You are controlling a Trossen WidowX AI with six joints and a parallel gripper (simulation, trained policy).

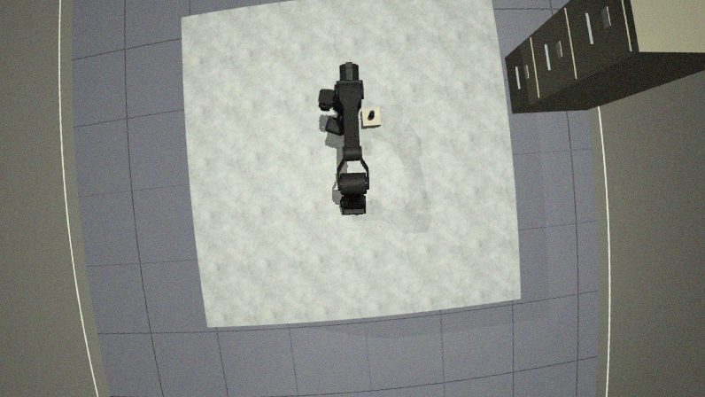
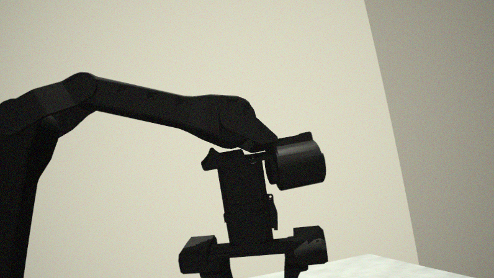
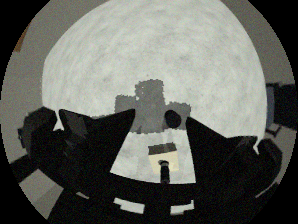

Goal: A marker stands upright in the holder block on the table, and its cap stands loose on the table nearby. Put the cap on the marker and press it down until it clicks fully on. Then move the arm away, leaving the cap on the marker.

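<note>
The dark cap is 7 cm below my gripper tip, 2 cm to the right of it and 2 cm ahead of it. The rest, counted from my gripper tip: holder block 13 cm to the right, 8 cm below, 2 cm behind.
</note>
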